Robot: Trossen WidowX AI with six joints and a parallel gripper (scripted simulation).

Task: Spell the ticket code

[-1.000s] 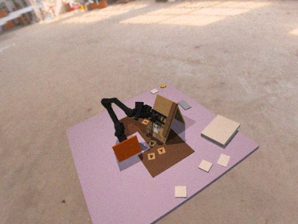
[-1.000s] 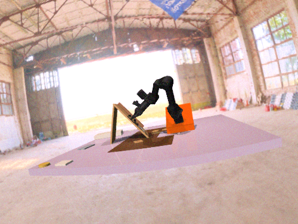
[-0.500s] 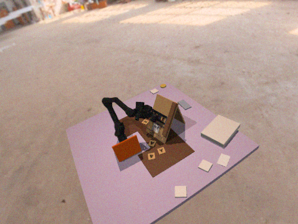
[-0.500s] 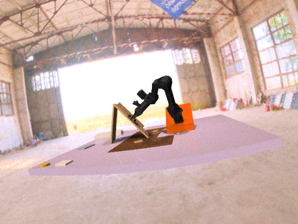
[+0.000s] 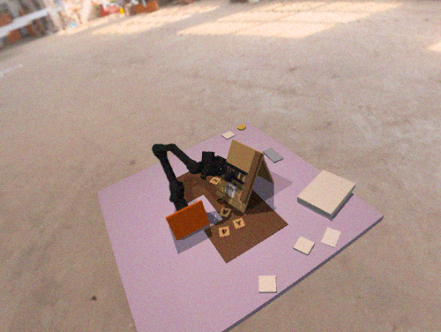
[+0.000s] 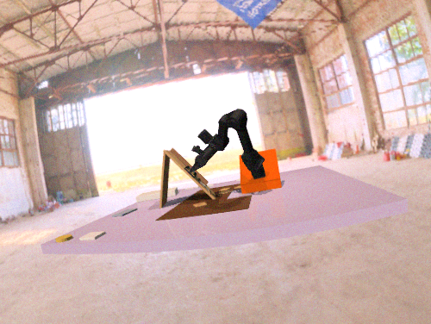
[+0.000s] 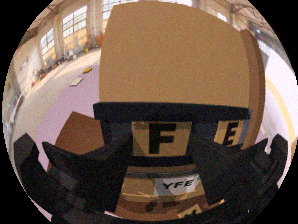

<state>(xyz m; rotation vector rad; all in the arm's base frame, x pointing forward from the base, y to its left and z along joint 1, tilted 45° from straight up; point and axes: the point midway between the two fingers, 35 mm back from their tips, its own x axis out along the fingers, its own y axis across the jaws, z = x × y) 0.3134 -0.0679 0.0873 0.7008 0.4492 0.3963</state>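
My gripper tip is now 5 cm past the white ticket, 5 cm to the left of it and 8 cm above it. From my gripper tip the other things lie so: cream slab: 38 cm ahead, 39 cm to the right, 14 cm below; brown mat: 14 cm behind, 3 cm to the right, 16 cm below; grey plate: 38 cm ahead, 10 cm to the left, 15 cm below.
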